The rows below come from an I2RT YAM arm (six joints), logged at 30 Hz.
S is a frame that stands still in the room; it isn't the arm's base.
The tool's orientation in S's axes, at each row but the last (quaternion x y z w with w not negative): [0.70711, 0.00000, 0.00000, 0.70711]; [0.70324, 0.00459, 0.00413, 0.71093]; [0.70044, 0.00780, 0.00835, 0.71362]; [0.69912, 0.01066, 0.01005, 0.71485]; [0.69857, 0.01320, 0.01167, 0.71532]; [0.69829, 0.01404, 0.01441, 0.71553]
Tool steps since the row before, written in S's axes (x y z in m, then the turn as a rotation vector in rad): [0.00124, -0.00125, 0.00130, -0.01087, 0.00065, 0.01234]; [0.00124, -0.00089, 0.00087, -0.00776, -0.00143, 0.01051]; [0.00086, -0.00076, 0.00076, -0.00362, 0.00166, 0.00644]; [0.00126, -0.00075, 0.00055, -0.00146, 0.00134, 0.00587]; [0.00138, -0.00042, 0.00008, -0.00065, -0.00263, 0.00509]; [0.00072, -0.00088, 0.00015, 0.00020, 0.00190, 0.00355]
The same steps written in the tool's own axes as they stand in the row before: [0.00124, 0.00130, 0.00125, -0.01087, 0.01234, -0.00065]; [0.00123, 0.00086, 0.00091, -0.00778, 0.01049, 0.00145]; [0.00084, 0.00074, 0.00079, -0.00358, 0.00647, -0.00162]; [0.00124, 0.00053, 0.00080, -0.00143, 0.00590, -0.00125]; [0.00136, 0.00007, 0.00047, -0.00076, 0.00503, 0.00273]; [0.00068, 0.00013, 0.00091, 0.00028, 0.00360, -0.00180]
